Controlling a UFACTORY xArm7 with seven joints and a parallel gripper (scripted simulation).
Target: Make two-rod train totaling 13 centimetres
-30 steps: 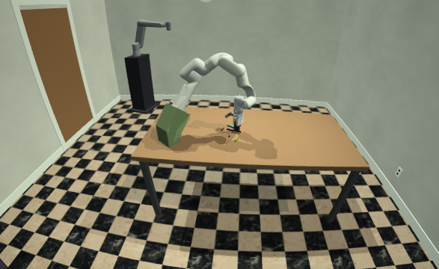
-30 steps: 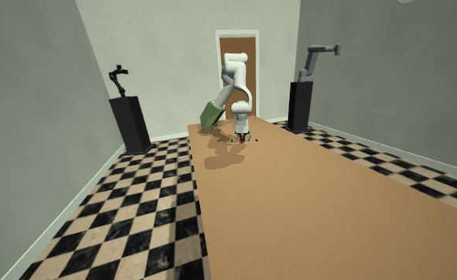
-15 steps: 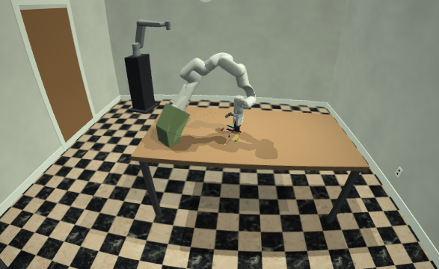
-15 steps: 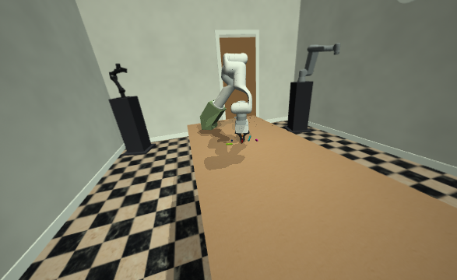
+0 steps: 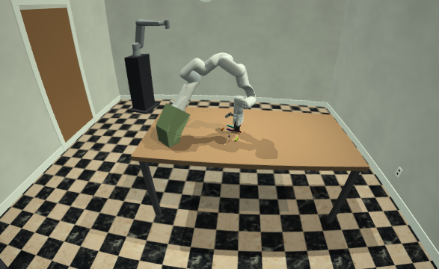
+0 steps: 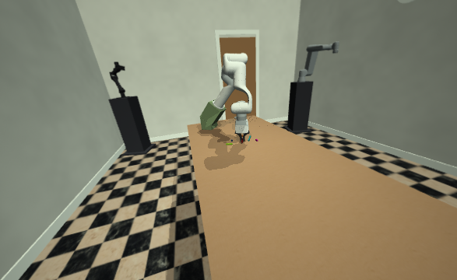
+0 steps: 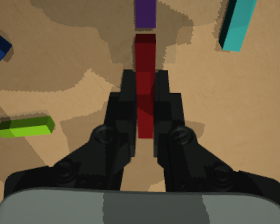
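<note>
My gripper is now 7 cm past the purple rod, 3 cm above it and 1 cm to the right of it. Also, from my hand: red rod 2 cm below; small blue rod 8 cm to the right, 4 cm behind, 3 cm below; turquoise rod 6 cm to the left, 6 cm behind, 3 cm below.
</note>
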